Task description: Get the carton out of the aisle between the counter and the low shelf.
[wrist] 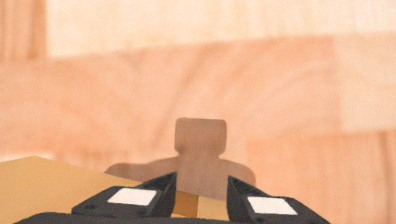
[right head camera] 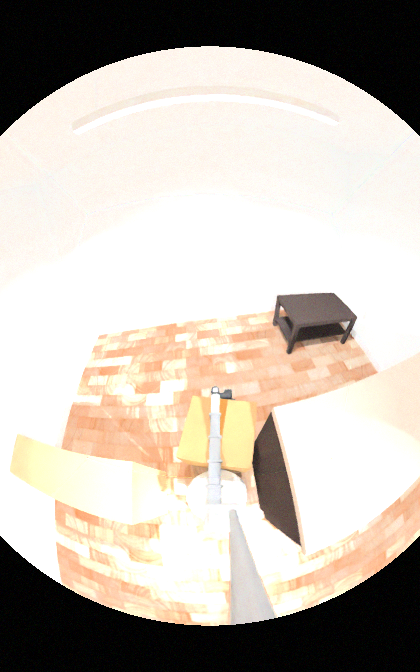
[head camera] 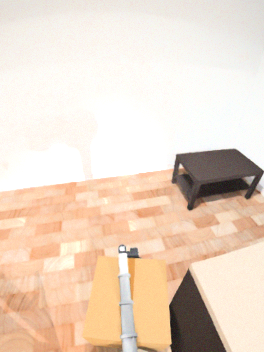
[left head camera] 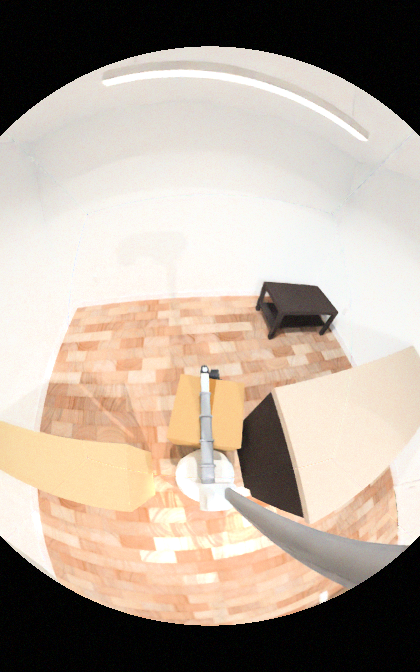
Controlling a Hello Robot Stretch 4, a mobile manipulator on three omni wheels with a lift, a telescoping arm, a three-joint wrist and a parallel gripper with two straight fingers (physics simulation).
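Places are measured from the robot's base along level axes (x back, y up, z left), in centimetres.
Pixels of known places: gripper, fingertip midpoint: (wrist: 201, 189).
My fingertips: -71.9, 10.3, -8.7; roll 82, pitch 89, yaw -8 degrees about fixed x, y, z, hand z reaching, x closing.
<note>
Behind a point stands the place of what it marks, as x, y, z.
The tan carton (head camera: 150, 300) {-39.7, 37.9, -14.1} (left head camera: 229, 415) (right head camera: 240, 435) stands on the floor in front of my base, close to the dark side of the counter (head camera: 240, 295) {-23.4, 88.3, -38.3} (left head camera: 350, 430) (right head camera: 350, 465). The low shelf (left head camera: 75, 465) (right head camera: 95, 485) is the long yellowish block on the left. My gripper (wrist: 201, 189) {-71.9, 10.3, -8.7} is open, its two dark fingers apart. It is low at the carton's far edge. In the wrist view the carton (wrist: 45, 185) {-69.4, 5.3, 8.2} shows at the lower left and between the fingers, with a strip of brown tape. The head views hide the fingertips.
A dark low table (head camera: 220, 164) {-164.1, 42.2, -120.3} (left head camera: 300, 298) (right head camera: 317, 307) stands by the far wall, ahead and to the right. My white round base (left head camera: 186, 475) (right head camera: 200, 487) is just behind the carton. My grey arm (head camera: 127, 300) {-39.2, 45.1, -0.8} reaches over the carton's top.
</note>
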